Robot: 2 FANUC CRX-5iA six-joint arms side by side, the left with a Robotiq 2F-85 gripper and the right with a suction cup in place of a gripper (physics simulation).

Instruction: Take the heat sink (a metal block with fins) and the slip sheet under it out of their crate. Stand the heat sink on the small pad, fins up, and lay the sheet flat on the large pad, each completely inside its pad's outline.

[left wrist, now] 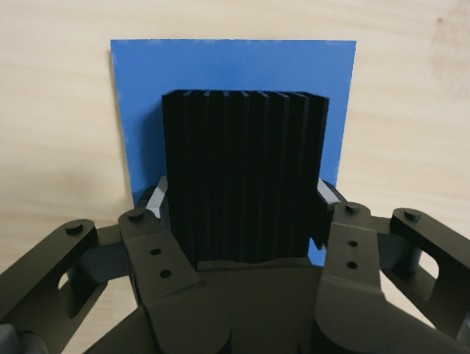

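The black heat sink (245,145) is between the two fingers of my left gripper (243,200), which is shut on its left and right sides. Its fins face the camera and run up and down the view. Behind it is a blue square pad (232,65), whose edge shows beyond the heat sink at the top, left and right. A shadow falls on the pad at the heat sink's left. Whether the heat sink touches the pad or hangs just above it cannot be told. The slip sheet, its crate and my right suction cup do not show in the left wrist view.
A light wooden table top (410,125) surrounds the blue pad. The gripper's own linkages and body cover the bottom of the view and hide the near part of the pad.
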